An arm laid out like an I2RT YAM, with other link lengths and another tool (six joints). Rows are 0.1 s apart.
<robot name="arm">
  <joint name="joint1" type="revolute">
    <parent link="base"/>
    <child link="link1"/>
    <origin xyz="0 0 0.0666" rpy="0 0 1.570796"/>
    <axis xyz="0 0 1"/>
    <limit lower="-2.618" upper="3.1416"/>
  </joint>
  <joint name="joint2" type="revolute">
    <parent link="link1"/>
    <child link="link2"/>
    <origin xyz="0.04 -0.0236 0.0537" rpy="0 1.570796 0"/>
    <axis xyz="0 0 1"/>
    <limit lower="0" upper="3.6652"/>
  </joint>
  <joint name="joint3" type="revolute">
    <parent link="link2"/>
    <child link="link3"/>
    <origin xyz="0 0.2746 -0.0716" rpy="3.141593 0 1.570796"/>
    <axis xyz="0 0 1"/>
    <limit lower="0" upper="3.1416"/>
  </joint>
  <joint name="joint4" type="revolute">
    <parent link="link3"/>
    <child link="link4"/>
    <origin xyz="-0.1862 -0.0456 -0.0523" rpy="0 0 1.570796"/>
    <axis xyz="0 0 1"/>
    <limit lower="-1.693" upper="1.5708"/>
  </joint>
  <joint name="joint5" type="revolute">
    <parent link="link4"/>
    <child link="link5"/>
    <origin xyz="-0.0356 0.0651 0.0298" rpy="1.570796 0 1.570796"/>
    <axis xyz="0 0 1"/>
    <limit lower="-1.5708" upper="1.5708"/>
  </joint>
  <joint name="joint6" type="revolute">
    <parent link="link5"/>
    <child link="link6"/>
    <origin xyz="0.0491 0 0.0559" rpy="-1.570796 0 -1.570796"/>
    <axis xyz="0 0 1"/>
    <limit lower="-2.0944" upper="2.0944"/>
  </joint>
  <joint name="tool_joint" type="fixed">
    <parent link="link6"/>
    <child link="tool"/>
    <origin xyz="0.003 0.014 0.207" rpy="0 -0.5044 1.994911"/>
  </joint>
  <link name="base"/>
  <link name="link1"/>
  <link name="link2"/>
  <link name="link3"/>
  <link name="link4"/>
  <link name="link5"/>
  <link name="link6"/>
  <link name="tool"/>
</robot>
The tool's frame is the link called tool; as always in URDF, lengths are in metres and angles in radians.
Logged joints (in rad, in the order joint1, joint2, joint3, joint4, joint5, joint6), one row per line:
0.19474, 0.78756, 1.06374, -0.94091, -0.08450, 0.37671
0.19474, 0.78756, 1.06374, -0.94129, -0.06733, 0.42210
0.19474, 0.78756, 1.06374, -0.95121, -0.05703, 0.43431
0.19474, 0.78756, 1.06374, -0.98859, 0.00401, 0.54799
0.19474, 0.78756, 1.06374, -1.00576, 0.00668, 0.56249
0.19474, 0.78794, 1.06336, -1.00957, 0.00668, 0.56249
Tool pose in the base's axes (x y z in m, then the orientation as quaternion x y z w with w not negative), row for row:
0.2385, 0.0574, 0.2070, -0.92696, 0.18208, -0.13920, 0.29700
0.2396, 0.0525, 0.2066, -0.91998, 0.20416, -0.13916, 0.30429
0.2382, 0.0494, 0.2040, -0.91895, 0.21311, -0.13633, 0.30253
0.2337, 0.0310, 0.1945, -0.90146, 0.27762, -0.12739, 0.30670
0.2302, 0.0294, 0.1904, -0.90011, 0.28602, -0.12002, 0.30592
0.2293, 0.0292, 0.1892, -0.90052, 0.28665, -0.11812, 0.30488
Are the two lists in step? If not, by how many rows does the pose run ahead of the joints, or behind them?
They are in step.
